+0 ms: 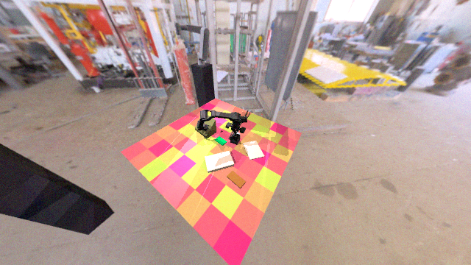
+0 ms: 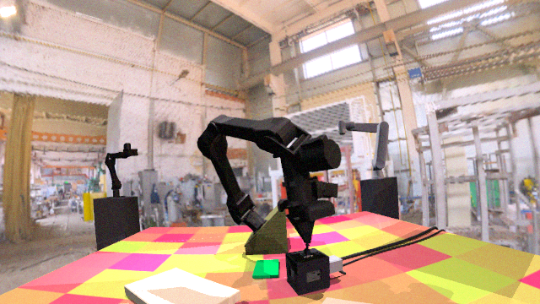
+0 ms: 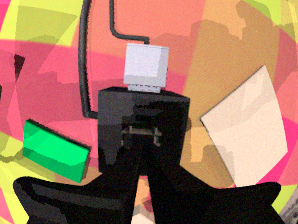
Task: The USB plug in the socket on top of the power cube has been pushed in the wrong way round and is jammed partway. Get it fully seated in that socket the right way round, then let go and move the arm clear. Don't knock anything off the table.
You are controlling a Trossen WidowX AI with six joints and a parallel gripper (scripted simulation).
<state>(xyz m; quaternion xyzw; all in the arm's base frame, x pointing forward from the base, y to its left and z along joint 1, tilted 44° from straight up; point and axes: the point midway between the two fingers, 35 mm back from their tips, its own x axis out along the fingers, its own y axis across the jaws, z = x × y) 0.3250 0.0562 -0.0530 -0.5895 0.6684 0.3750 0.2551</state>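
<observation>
The USB plug lies 20 mm below my gripper tip. Also, from my gripper tip: green flat block: 120 mm behind, 100 mm below, 90 mm to the right; then brown flat piece: 350 mm to the right, 230 mm ahead, 100 mm below; then pale box: 290 mm to the right, 90 mm below, 20 mm ahead.
</observation>
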